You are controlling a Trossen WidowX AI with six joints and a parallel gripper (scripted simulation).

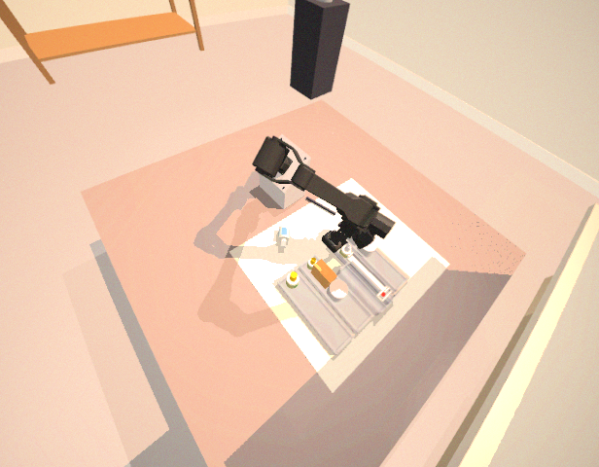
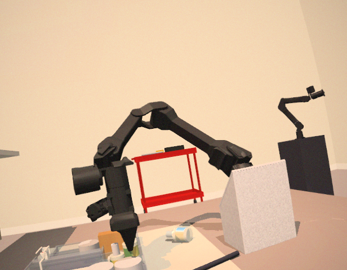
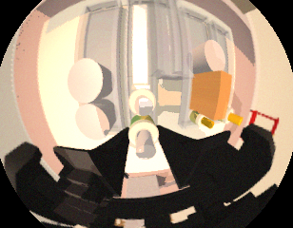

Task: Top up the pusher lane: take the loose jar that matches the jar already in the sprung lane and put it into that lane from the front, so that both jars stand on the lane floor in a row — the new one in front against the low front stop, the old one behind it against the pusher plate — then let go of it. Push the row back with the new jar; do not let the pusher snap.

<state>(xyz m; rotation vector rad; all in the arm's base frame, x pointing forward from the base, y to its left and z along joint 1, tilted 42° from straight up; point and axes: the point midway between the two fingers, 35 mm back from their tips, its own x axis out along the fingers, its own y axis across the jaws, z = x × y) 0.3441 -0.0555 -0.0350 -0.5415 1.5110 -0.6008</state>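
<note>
Now: the box 130 mm to the right of my gripper tip, 40 mm ahead of it and 20 mm below it. Also, from my gripper tip: black rod 180 mm behind, 90 mm to the left, 50 mm below; red mark 220 mm ahead, 50 mm to the right, 10 mm above.
</note>
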